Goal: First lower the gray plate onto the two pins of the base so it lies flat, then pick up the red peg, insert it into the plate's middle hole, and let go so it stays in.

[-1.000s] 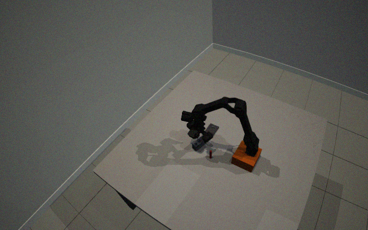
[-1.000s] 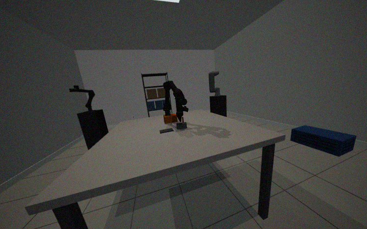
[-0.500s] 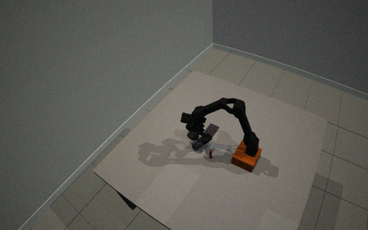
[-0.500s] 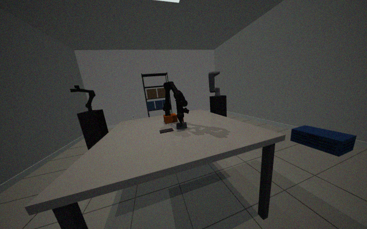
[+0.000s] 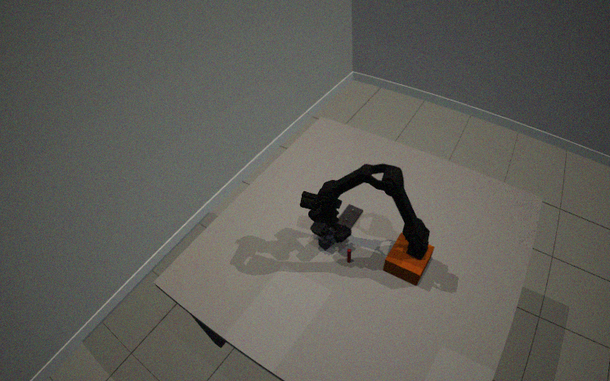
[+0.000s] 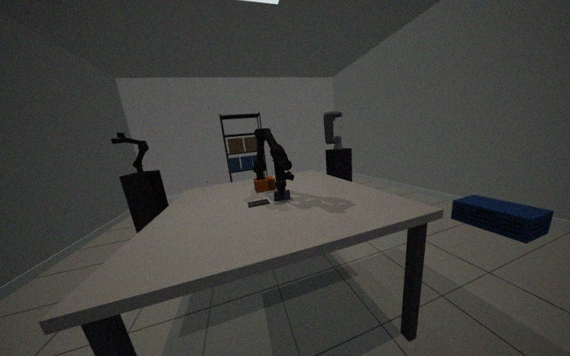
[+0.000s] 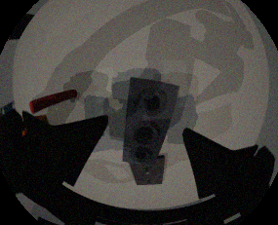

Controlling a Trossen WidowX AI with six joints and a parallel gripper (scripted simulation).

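Right now my gripper tip is right at the gray plate. From my gripper tip the other things lie so: dark base (15 cm to the right, 3 cm below); then red peg (12 cm behind, 4 cm to the left).
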